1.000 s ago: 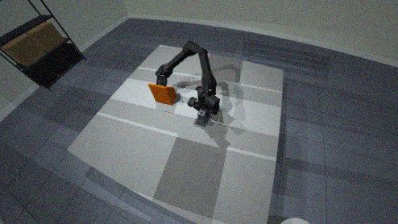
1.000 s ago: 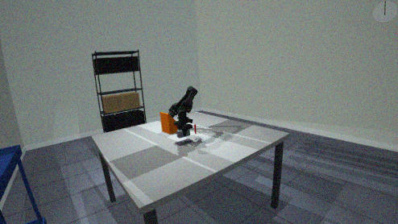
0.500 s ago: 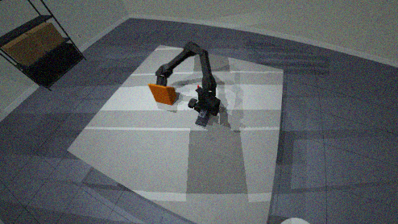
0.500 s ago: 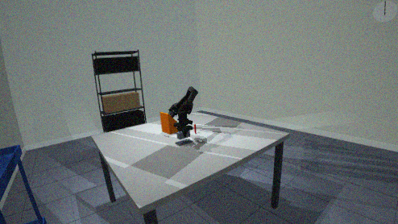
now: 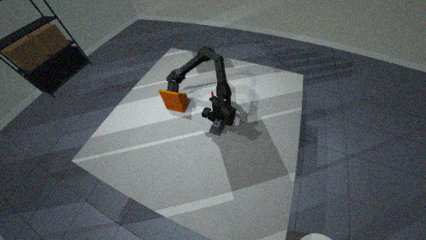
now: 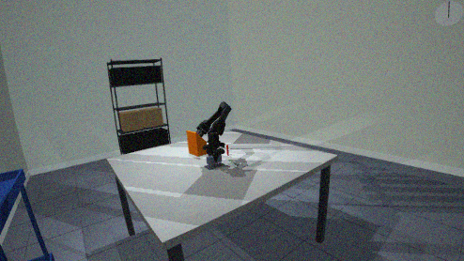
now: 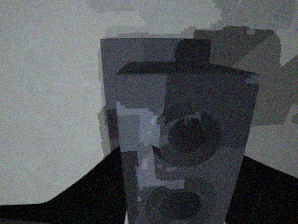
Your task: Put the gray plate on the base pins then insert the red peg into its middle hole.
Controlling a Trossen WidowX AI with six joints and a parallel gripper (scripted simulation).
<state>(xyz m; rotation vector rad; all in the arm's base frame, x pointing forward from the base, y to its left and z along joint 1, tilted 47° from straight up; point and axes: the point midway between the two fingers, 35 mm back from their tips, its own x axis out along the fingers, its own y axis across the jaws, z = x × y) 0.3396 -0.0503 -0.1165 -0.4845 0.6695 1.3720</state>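
My gripper tip is 2 cm above the base. From my gripper tip the other things lie so: gray plate: 3 cm above; then red peg: 22 cm to the left, 9 cm behind, 1 cm above.
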